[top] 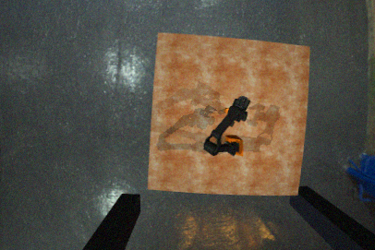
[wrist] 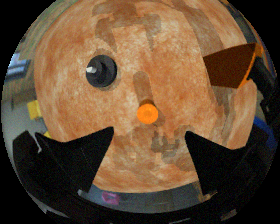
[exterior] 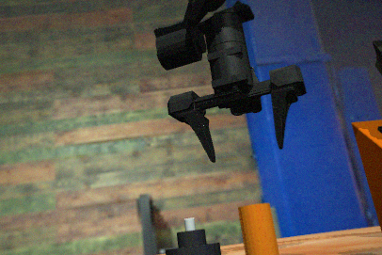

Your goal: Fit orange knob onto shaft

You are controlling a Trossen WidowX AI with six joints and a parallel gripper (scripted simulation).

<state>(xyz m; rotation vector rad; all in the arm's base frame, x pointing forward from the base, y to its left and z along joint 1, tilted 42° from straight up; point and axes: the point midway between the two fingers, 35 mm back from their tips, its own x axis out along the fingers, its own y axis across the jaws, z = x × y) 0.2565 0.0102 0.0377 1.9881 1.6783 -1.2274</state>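
My gripper tip is now 80 mm above the orange knob. From my gripper tip the other things lie so: dark round pedestal (70 mm ahead, 130 mm to the right, 90 mm below).
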